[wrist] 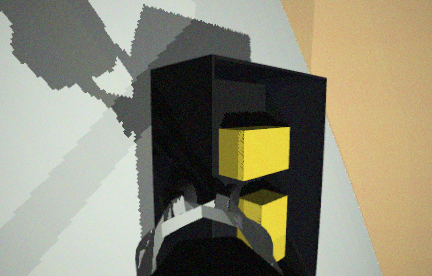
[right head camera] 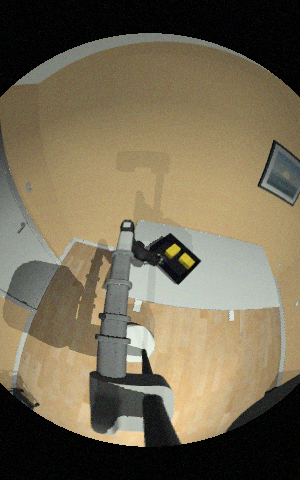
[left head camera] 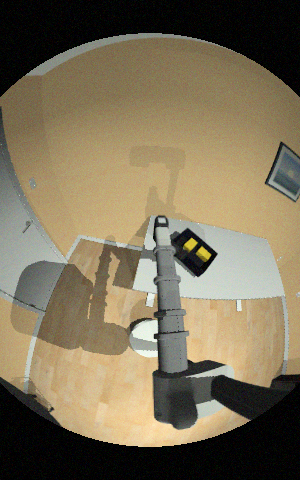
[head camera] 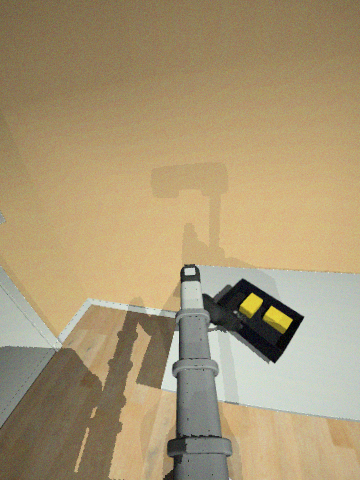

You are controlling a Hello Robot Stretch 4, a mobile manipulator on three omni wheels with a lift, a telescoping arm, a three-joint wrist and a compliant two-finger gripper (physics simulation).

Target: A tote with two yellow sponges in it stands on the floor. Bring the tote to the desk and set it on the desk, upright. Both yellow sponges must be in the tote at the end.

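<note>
The black tote is over the left part of the white desk, opening upward. It looks level and low; whether its bottom touches the desk is hidden. One yellow sponge and the other yellow sponge lie inside, apart. My gripper is shut on the tote's near long wall. Its fingertips are partly hidden.
The tan wall stands behind the desk. A round white stool stands on the wooden floor before the desk, near the arm. A grey door is at the left; a framed picture hangs at the right.
</note>
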